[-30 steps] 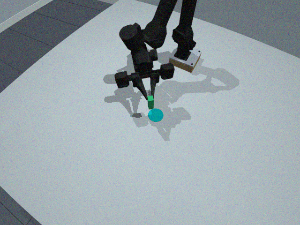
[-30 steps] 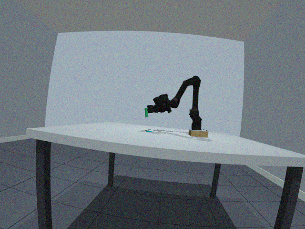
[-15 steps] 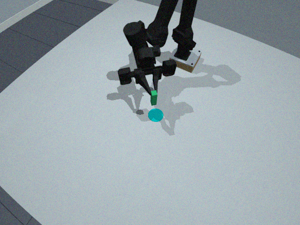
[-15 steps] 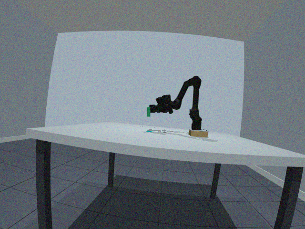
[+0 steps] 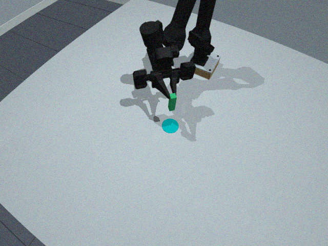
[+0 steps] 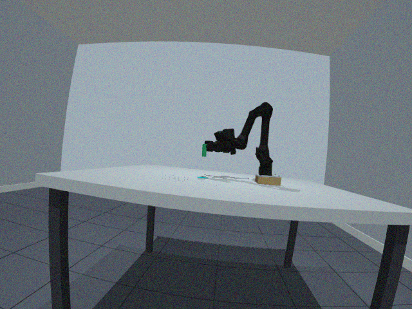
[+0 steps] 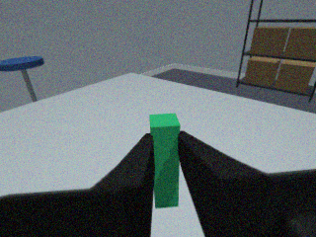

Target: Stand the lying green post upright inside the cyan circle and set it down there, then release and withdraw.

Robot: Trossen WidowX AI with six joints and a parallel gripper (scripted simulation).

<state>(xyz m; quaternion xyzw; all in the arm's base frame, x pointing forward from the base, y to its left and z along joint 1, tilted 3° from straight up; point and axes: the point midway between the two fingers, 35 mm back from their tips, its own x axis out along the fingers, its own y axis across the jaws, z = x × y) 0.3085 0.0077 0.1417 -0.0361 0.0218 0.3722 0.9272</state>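
Right now the cyan circle is 160 mm below my gripper tip. From my gripper tip the other things lie so: green post: 20 mm below.
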